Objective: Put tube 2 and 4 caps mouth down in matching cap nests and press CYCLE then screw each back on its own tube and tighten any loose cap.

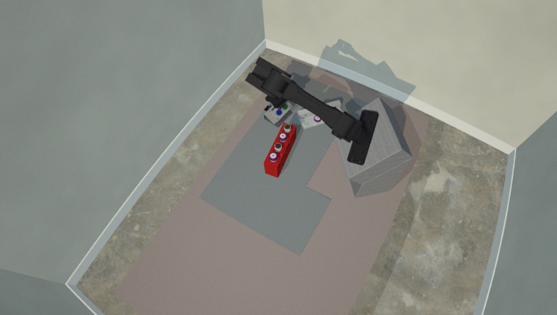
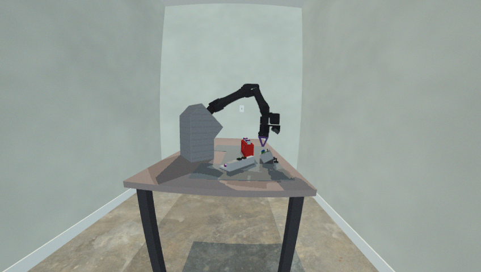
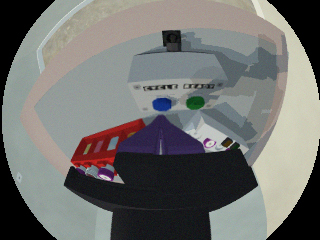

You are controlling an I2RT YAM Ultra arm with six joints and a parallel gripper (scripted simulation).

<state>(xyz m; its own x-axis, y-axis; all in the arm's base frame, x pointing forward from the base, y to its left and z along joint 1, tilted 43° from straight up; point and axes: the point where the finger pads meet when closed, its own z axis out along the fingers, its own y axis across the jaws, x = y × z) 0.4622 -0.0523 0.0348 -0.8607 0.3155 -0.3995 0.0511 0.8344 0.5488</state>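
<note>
Right now the blue cycle key is 40 mm below my hand. From my hand the other things lie so: green ready key: 50 mm to the right, 40 mm below; key desk: 20 mm ahead, 20 mm to the right, 50 mm below.
</note>
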